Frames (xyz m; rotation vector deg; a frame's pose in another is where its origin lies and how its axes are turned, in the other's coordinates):
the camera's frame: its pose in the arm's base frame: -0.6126 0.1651 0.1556 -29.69 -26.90 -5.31
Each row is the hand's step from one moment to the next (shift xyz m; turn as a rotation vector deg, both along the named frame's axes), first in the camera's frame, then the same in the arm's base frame.
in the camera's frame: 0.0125 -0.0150 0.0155 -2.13 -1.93 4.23
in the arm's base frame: 0.0018 -0.0049 0.0244 -4.01 0.36 3.15
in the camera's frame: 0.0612 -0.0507 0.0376 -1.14 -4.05 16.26
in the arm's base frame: 0.0289 -0.0233 0.0797 -8.47 4.54 13.77
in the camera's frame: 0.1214 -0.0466 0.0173 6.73 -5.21 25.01
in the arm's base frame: 0.0916 -0.0280 0.0896 -5.28 8.13 24.58
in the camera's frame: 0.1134 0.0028 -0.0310 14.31 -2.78 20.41
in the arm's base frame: 0.1142 -0.0094 0.0265 3.84 8.19 23.39
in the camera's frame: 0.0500 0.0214 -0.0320 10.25 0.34 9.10
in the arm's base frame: 0.0619 0.0042 -0.0115 5.48 5.14 11.47
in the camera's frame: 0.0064 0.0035 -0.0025 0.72 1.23 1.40
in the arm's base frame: 0.0074 0.0020 -0.0006 0.32 1.79 0.84
